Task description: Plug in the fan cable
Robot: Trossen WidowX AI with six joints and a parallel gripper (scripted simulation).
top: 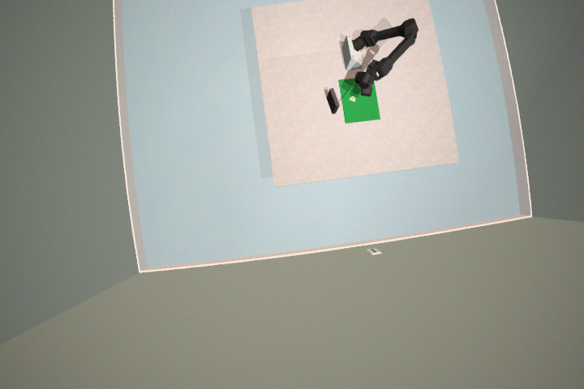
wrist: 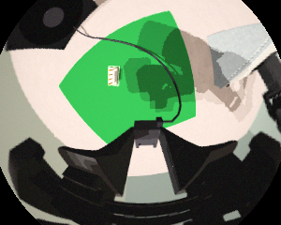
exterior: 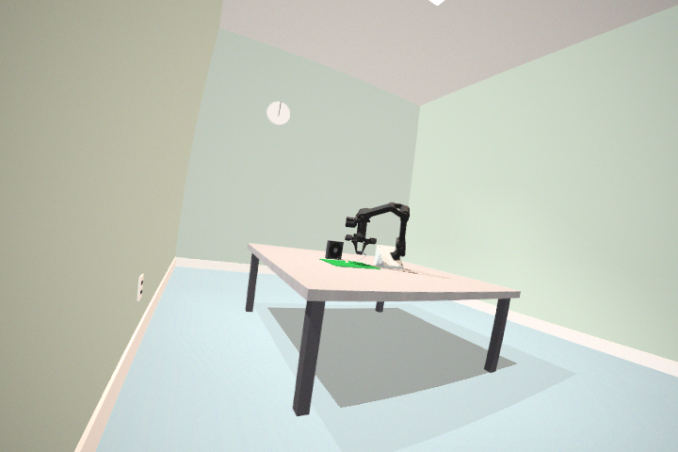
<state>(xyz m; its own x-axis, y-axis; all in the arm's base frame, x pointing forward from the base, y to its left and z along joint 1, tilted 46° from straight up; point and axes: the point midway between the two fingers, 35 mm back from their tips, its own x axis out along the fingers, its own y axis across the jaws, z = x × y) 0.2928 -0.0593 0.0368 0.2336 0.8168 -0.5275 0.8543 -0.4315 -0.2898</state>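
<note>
The green board is 3 cm ahead of my gripper tip, 4 cm to the right of it and 9 cm below it. The rest, counted from my gripper tip: dark plug (1 cm to the left); black fan (2 cm ahead, 23 cm to the right, 2 cm below); pale fan header (2 cm ahead, 8 cm to the right, 8 cm below).
</note>
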